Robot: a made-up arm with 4 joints.
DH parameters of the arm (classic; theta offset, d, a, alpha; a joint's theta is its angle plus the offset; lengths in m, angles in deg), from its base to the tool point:
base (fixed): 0 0.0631 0 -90
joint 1: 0 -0.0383 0.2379 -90
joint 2: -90 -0.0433 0.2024 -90
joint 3: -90 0.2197 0.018 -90
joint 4: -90 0.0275 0.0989 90
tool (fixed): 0 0.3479 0 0
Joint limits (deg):
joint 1: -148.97..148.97
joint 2: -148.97..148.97
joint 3: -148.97..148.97
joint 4: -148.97..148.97
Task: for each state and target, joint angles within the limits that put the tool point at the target. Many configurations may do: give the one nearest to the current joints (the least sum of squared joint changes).
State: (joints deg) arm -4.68 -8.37 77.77 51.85
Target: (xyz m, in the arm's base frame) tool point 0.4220 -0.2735 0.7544
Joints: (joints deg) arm -53.56 41.85 76.56 70.56
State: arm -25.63 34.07 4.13 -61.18
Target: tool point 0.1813 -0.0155 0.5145
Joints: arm -24.52 43.71 25.17 -40.85
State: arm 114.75 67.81 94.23 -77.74
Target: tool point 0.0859 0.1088 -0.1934
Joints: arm 88.90 59.84 84.83 -84.47
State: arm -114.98 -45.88 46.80 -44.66
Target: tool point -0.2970 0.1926 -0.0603
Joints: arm -127.28 -36.24 -10.21 -51.21
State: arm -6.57 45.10 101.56 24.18
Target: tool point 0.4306 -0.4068 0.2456
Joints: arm -17.49 47.92 95.36 18.92
